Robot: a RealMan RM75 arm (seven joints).
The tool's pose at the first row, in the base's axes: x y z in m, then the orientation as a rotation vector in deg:
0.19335, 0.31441, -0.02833, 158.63, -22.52, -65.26
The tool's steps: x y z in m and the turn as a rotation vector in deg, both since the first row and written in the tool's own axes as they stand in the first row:
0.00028, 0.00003, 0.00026, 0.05, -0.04, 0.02
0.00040, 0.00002, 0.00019, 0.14, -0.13, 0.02
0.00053, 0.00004, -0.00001, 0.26, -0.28, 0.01
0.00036, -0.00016, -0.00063, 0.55, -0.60, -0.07
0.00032, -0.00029, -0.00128, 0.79, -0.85, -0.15
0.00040, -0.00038, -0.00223, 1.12, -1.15, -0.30
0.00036, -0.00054, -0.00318, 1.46, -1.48, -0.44
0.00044, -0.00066, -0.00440, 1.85, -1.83, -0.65
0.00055, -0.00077, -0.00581, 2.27, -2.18, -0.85
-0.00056, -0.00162, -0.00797, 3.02, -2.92, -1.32
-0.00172, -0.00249, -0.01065, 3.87, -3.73, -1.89
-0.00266, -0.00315, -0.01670, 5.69, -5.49, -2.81
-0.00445, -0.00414, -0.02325, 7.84, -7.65, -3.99
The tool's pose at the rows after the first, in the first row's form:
0.19335, 0.31430, -0.02870, 158.64, -22.59, -65.32
0.19349, 0.31427, -0.02873, 158.68, -22.66, -65.46
0.19371, 0.31422, -0.02867, 158.72, -22.74, -65.69
0.19407, 0.31447, -0.02816, 158.86, -22.86, -66.20
0.19453, 0.31462, -0.02770, 158.98, -22.95, -66.60
0.19527, 0.31469, -0.02710, 159.20, -23.00, -67.11
0.19594, 0.31487, -0.02643, 159.40, -23.08, -67.66
0.19688, 0.31498, -0.02564, 159.68, -23.10, -68.25
0.19797, 0.31507, -0.02474, 159.96, -23.16, -68.86
0.19890, 0.31623, -0.02264, 160.48, -23.11, -70.13
0.20016, 0.31743, -0.02014, 161.08, -23.00, -71.55
0.20391, 0.31842, -0.01536, 162.17, -23.18, -74.59
0.20750, 0.31996, -0.00972, -158.57, 22.56, 76.05

